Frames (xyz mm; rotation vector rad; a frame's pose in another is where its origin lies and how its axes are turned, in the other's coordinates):
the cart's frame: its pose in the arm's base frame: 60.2 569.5 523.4 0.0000 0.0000 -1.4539
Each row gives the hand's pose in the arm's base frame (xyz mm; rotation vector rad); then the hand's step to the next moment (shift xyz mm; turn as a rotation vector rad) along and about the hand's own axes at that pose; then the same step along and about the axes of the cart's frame.
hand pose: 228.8 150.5 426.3 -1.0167 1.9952 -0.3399
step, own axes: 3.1 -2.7 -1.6 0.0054 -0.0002 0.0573
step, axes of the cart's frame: 4.2 -1.3 0.7 0.0020 0.0436 -0.0375
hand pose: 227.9 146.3 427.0 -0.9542 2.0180 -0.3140
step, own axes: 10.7 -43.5 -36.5 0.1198 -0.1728 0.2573
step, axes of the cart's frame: 40.2 -15.1 38.6 0.1998 0.2292 -0.1341
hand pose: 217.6 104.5 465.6 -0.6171 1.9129 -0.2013
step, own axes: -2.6 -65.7 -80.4 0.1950 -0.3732 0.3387
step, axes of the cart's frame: 59.6 -57.3 62.8 0.4092 0.3209 -0.1469
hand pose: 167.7 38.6 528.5 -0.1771 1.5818 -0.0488
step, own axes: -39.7 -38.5 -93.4 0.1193 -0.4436 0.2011
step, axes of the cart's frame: 29.0 -93.6 46.7 0.4631 0.1831 -0.0591
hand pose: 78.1 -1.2 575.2 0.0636 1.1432 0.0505
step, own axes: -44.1 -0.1 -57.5 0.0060 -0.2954 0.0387
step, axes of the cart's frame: -6.4 -70.3 16.3 0.2977 0.0053 -0.0120
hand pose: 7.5 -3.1 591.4 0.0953 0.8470 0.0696
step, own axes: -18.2 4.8 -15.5 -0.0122 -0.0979 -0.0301
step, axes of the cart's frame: -6.6 -23.2 3.9 0.0928 -0.0394 -0.0217
